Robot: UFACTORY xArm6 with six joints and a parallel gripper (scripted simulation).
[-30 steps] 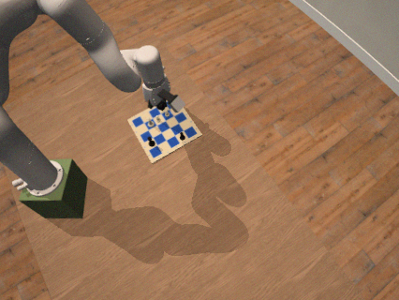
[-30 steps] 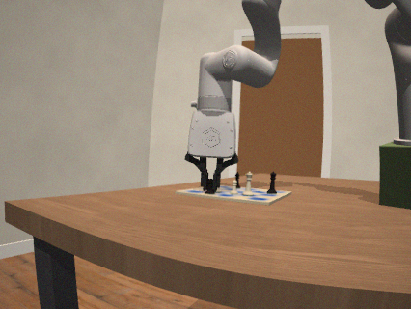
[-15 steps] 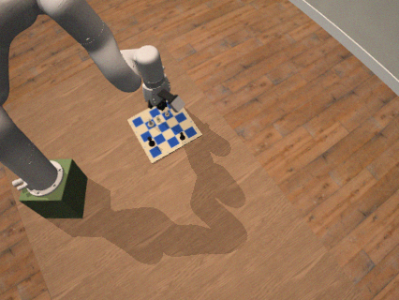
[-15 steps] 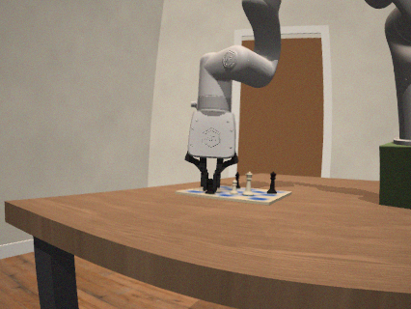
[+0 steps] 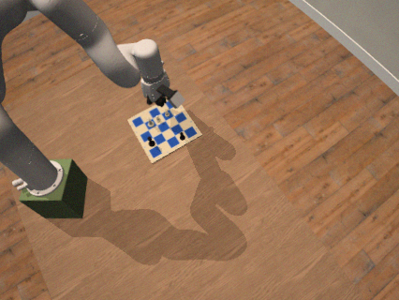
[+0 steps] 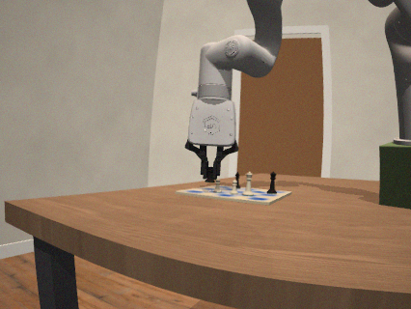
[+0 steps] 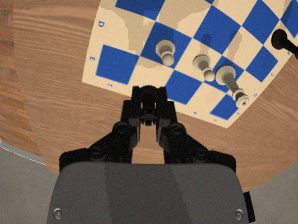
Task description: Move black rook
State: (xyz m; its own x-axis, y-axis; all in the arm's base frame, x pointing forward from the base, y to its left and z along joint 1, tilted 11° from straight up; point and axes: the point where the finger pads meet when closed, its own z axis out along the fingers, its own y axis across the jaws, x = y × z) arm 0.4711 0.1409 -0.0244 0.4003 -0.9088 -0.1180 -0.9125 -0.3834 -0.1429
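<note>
Now: the blue-and-cream chessboard 80 mm to the right of my hand, 60 mm below it and 30 mm behind it.
</note>
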